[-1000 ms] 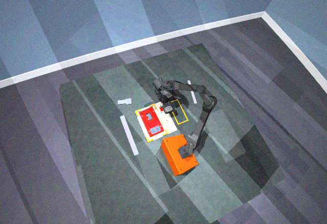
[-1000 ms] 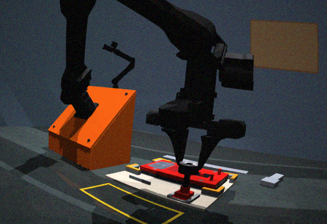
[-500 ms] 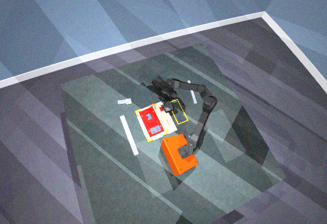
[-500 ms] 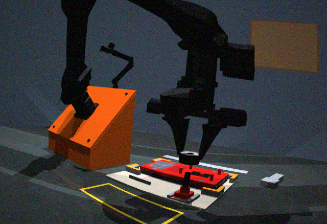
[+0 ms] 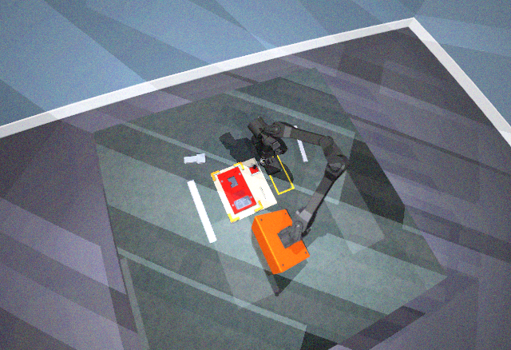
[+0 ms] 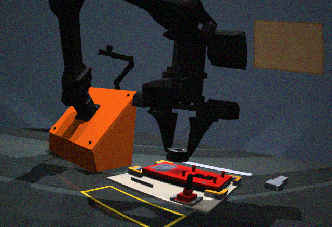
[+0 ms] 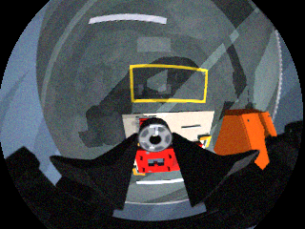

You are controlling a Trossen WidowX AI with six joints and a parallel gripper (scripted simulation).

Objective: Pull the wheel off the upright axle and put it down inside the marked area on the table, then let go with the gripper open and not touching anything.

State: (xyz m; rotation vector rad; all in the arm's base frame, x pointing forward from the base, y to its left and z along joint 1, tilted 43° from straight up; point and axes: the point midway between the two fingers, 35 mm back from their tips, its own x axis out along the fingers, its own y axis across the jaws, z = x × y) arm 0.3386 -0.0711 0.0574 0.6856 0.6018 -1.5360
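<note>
Now: gripper tip 20 mm short of the axle, 30 mm to the right of it and 70 mm above it. Round my gripper tip: wheel (right at my gripper tip).
</note>
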